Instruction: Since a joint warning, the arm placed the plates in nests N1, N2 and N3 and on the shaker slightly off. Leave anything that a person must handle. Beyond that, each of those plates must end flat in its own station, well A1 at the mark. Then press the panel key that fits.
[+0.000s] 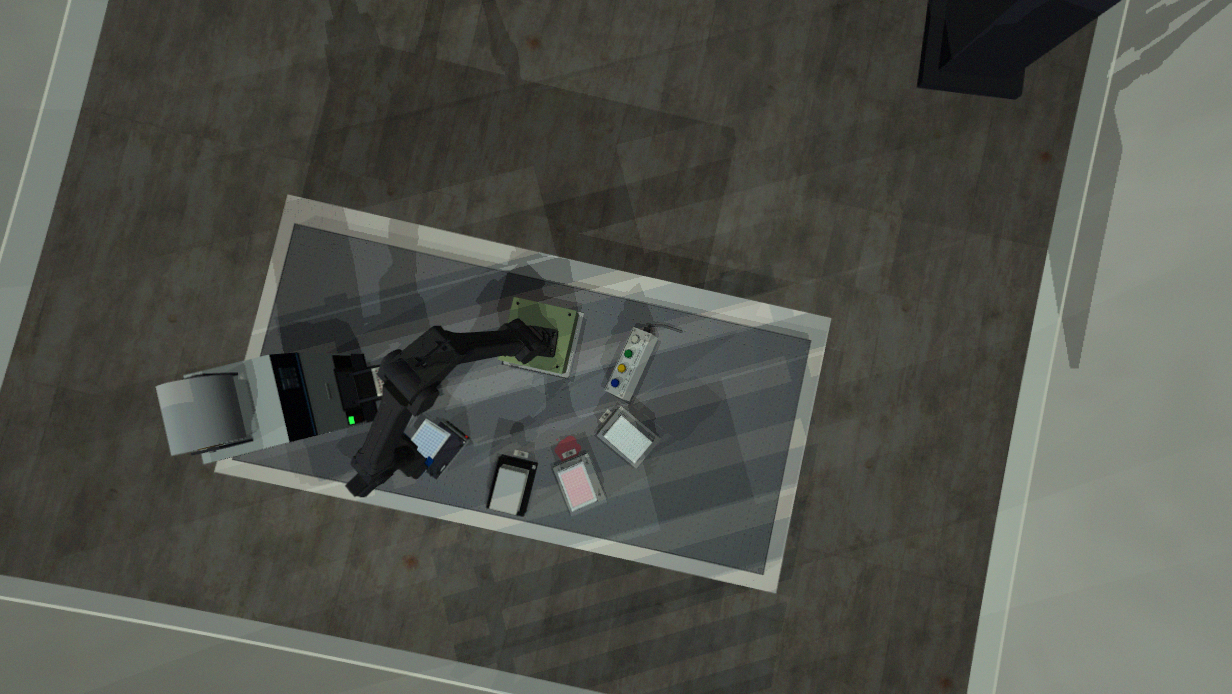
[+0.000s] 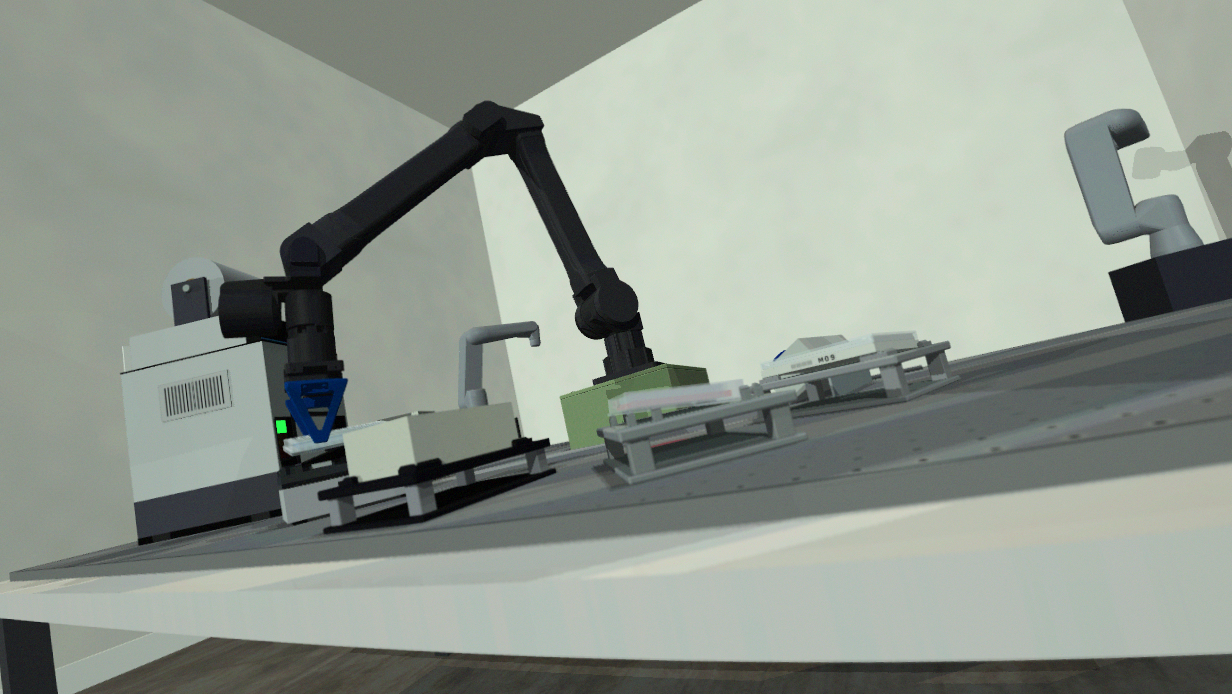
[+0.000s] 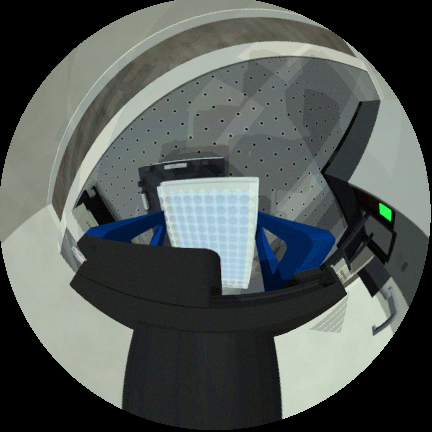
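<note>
My gripper (image 2: 318,413) (image 3: 209,216), with blue fingers, is shut on a plate with pale blue wells (image 1: 431,437) (image 2: 310,443) (image 3: 215,220). The plate appears slightly above the dark shaker (image 1: 450,456) (image 3: 182,168) and offset from its deck; the arm hides part of it. A beige block-like plate (image 1: 511,487) (image 2: 456,435) sits on the black nest. A pink-welled plate (image 1: 575,482) (image 2: 672,397) sits on a grey nest (image 2: 702,423). A white plate (image 1: 627,436) (image 2: 840,354) marked M09 looks tilted on another grey nest. Well A1 cannot be made out.
The key panel (image 1: 624,379) has white, green, yellow and blue keys. A red patch (image 1: 567,443) lies beside the pink plate's nest. A large instrument (image 1: 318,396) (image 2: 206,431) with a green light stands left of the shaker. The arm's green base (image 1: 564,323) (image 2: 586,418) stands behind the nests.
</note>
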